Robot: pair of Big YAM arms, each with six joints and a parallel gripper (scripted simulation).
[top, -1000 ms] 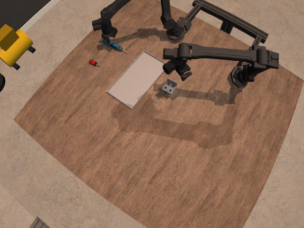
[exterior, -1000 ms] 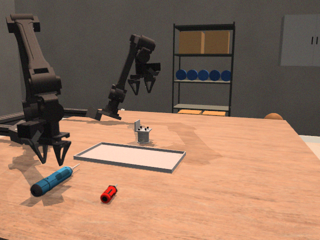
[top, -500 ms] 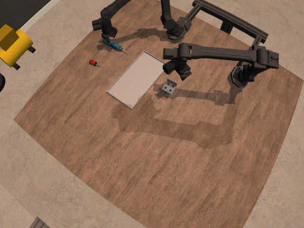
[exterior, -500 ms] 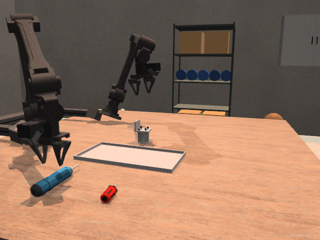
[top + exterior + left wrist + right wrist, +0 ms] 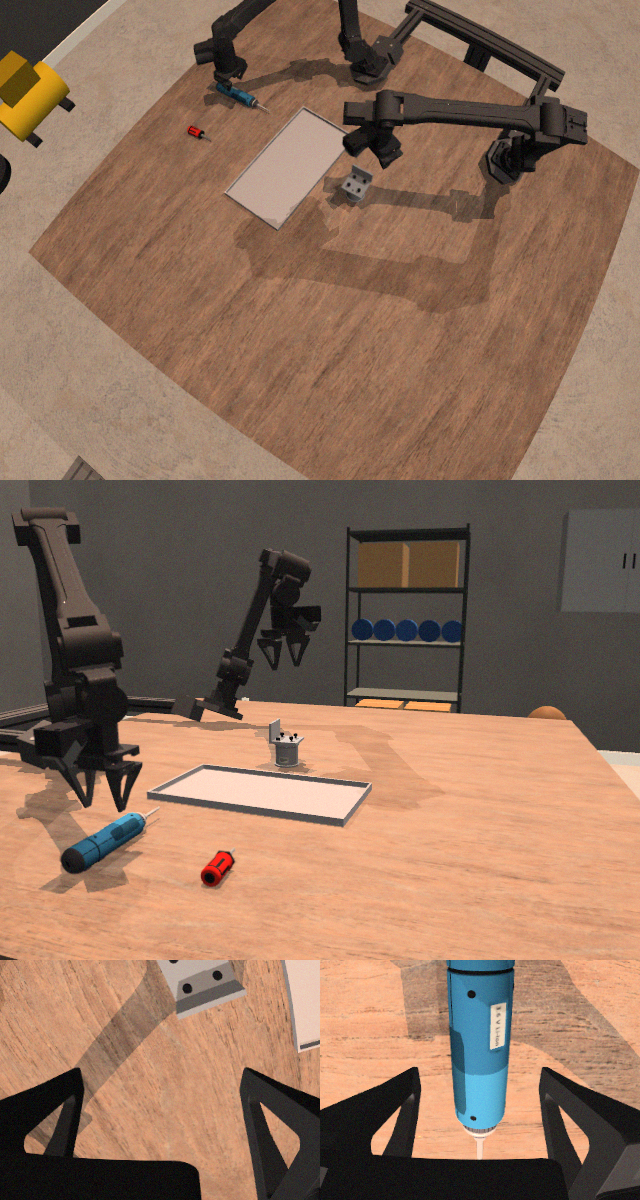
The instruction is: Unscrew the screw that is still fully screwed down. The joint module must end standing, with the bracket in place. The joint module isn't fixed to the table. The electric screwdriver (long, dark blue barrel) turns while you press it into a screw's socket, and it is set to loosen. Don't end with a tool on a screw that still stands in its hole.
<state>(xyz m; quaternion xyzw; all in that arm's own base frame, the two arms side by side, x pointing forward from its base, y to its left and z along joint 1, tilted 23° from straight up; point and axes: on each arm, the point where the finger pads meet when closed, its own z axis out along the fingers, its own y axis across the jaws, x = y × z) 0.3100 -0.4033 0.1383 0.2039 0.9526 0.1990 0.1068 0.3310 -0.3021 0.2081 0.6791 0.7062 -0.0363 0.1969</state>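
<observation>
The pale l-shaped bracket lies 17 cm below my left hand, 3 cm to the right of it and 2 cm ahead of it. Also, from my left hand: joint module 22 cm below, 3 cm to the right, 2 cm ahead; then shallow grey tray 26 cm to the right, 24 cm below, 8 cm ahead; then red manual screwdriver 59 cm to the right, 23 cm below, 20 cm ahead.
</observation>
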